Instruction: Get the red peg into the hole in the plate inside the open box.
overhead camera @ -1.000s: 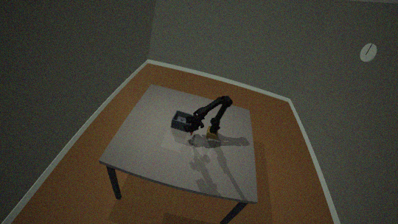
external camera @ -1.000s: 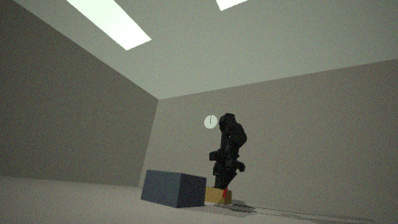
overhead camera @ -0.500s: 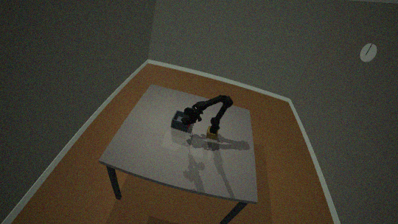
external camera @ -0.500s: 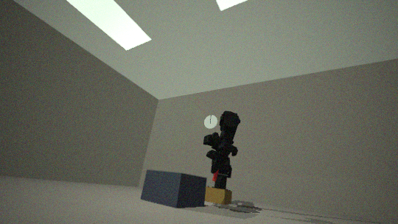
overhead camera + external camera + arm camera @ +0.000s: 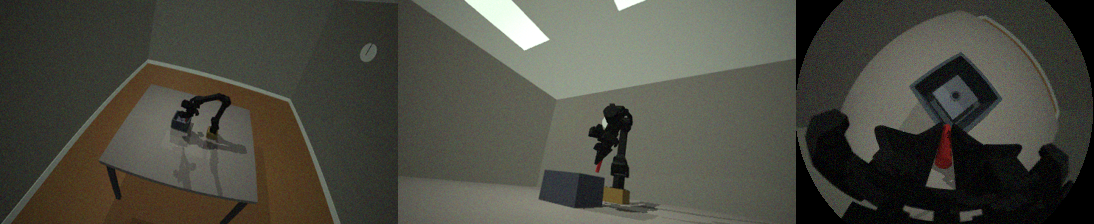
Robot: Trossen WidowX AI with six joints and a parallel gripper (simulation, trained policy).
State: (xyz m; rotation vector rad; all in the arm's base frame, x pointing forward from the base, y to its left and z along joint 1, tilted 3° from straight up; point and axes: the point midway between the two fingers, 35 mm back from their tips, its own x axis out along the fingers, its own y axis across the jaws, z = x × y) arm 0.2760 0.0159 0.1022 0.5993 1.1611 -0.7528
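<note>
My gripper tip is 10 mm past the red peg, 10 mm to the right of it and 10 mm below it. The rest, counted from my gripper tip: dark blue box 30 mm ahead, 60 mm to the right, 120 mm below; then grey plate 30 mm ahead, 60 mm to the right, 100 mm below.
</note>
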